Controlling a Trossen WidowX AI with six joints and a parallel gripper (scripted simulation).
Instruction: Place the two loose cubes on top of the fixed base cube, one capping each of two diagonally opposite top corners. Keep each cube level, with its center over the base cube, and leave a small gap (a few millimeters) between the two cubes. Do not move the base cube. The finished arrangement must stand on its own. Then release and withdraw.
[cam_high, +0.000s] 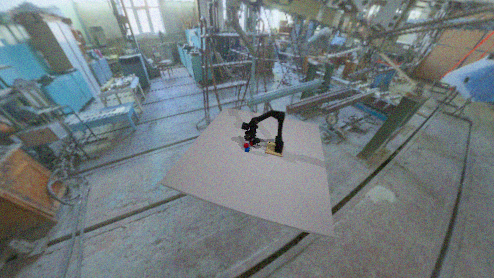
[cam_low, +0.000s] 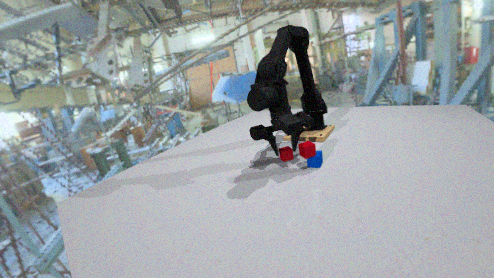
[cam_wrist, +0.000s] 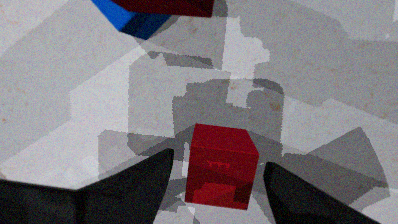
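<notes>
The blue base cube is 1 cm ahead of my gripper tip and 10 cm to the left of it.
</notes>
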